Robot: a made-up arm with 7 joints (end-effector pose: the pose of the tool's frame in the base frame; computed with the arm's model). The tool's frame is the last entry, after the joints. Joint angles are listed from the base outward.
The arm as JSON. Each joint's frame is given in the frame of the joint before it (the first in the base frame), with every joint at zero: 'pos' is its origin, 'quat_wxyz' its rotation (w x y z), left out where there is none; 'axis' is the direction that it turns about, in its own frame. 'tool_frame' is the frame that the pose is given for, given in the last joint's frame.
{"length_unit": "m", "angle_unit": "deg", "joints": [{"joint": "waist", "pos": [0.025, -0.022, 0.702], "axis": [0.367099, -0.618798, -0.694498]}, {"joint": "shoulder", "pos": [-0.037, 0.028, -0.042], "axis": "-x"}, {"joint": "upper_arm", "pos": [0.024, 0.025, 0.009], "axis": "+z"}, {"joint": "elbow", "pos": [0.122, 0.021, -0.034], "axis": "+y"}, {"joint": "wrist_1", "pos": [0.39, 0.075, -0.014], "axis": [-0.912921, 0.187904, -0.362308]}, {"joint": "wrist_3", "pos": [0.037, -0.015, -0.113], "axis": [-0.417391, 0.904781, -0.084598]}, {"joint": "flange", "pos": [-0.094, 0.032, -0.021], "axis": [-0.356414, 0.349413, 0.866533]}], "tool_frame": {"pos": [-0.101, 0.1, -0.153], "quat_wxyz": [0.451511, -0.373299, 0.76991, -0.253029]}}
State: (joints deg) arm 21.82 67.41 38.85 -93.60 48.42 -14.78 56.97
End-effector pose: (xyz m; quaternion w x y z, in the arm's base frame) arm 0.3614 0.1092 0.6562 0.2874 -0.5865 -0.0430 -0.7560
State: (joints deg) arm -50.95 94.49 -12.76 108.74 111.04 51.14 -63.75
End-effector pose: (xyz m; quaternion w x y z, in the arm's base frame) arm 0.0759 -0.1507 0.7935 0.5171 0.1229 0.7549 0.3842
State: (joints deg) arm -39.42 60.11 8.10 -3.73 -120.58 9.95 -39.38
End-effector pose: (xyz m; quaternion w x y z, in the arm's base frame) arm -0.0267 0.2338 0.3453 0.1486 -0.4040 0.8522 0.2973
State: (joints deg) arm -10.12 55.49 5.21 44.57 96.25 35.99 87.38
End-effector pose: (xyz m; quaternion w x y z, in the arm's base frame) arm 0.2687 0.0610 0.3697 0.9436 -0.0208 -0.2903 0.1576
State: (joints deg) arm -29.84 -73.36 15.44 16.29 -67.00 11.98 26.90
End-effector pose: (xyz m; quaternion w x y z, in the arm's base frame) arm 0.0637 0.4012 0.8050 0.5595 -0.1041 0.3819 0.7282
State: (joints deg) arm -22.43 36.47 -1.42 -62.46 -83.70 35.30 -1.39
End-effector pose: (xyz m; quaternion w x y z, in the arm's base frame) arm 0.1431 0.2746 0.4583 0.5334 -0.8057 0.2333 0.1092
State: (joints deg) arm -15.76 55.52 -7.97 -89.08 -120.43 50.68 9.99
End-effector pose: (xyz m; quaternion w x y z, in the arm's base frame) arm 0.1830 0.1899 0.5477 0.2692 -0.9333 -0.2009 0.1268
